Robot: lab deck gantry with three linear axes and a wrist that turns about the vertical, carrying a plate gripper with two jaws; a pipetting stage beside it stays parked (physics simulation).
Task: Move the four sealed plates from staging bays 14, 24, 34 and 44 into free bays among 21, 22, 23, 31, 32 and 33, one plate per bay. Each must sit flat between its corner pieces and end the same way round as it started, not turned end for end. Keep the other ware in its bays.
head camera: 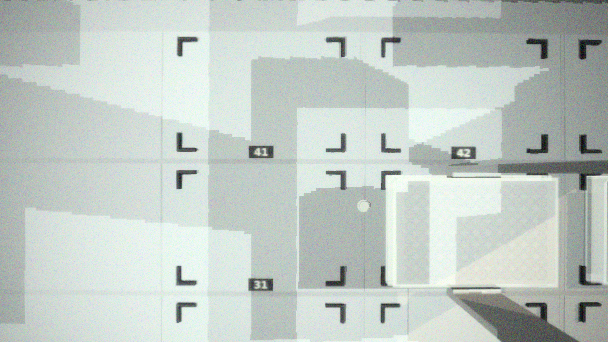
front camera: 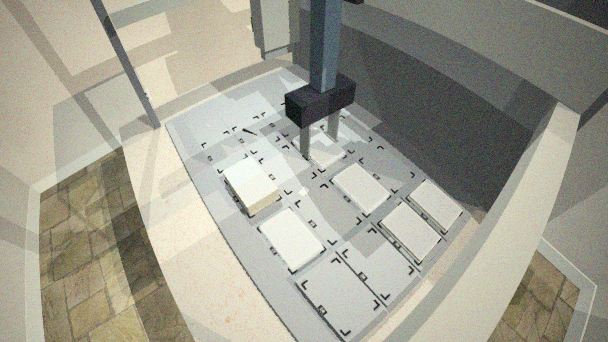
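Seen in the pictures: gripper, between the fingertips: [head camera: 469,230] [front camera: 318,147]; robot's base, origin of its link: [front camera: 202,145].
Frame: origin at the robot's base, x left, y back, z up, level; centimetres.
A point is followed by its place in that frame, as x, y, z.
My gripper [front camera: 320,149] {25.7, -22.7, 1.0} [head camera: 476,233] {25.7, -22.7, 1.0} is shut on a sealed plate [front camera: 327,156] {24.9, -27.3, 1.9} [head camera: 475,235] {25.5, -22.7, 1.8}, with its jaws against the two long sides. The plate lies level over bay 32, low at its corner pieces; any small gap beneath is hidden. Another sealed plate [front camera: 361,187] {25.3, -39.6, 1.4} [head camera: 599,230] {25.7, -33.0, 1.1} sits in the adjoining bay 33, partly cut off in the head view. In the front view, two more sealed plates sit in the near bays 34 and 44: one plate [front camera: 411,232] {25.0, -56.0, 2.9} and, farther right, the other plate [front camera: 435,205] {35.5, -55.8, 2.9}.
A tall pale box [front camera: 251,185] {3.9, -24.6, 4.2} and a white plate [front camera: 291,239] {4.1, -39.9, 1.4} stand in the left row in the front view. A thin dark rod [front camera: 249,132] {13.8, -5.1, 0.3} lies behind the box. A small pale square [front camera: 303,192] {13.9, -31.3, 0.1} and a small white disc [head camera: 363,205] {27.6, -14.6, 0.4} lie on the deck.
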